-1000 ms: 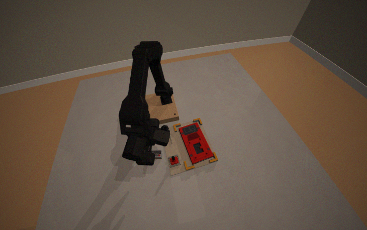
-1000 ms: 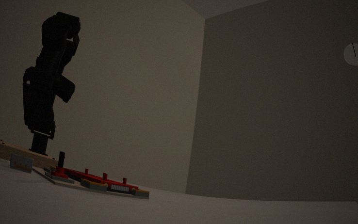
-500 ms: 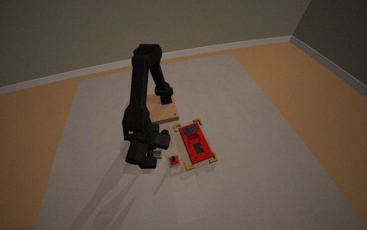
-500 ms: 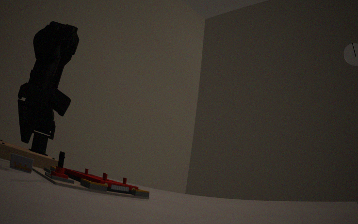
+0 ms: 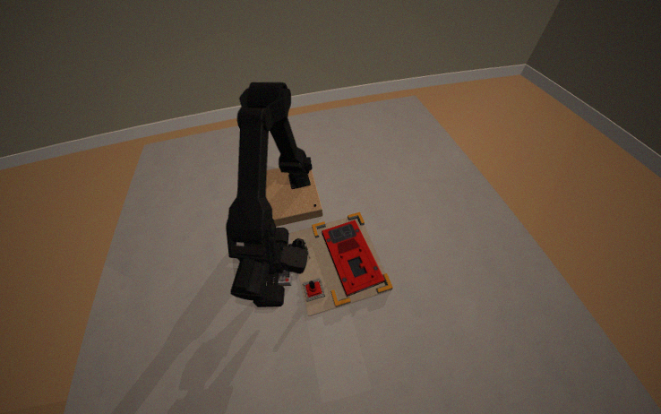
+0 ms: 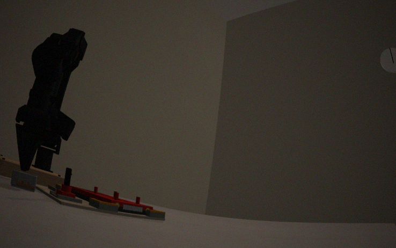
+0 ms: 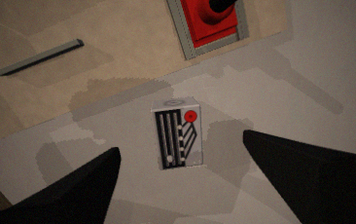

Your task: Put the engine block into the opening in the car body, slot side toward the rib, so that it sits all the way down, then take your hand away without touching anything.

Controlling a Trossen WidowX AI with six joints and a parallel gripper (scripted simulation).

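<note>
Now: the engine block 10 mm behind my gripper tip and 20 mm below it. From my gripper tip the other things lie so: black peg: 50 mm ahead, 80 mm to the left.
</note>
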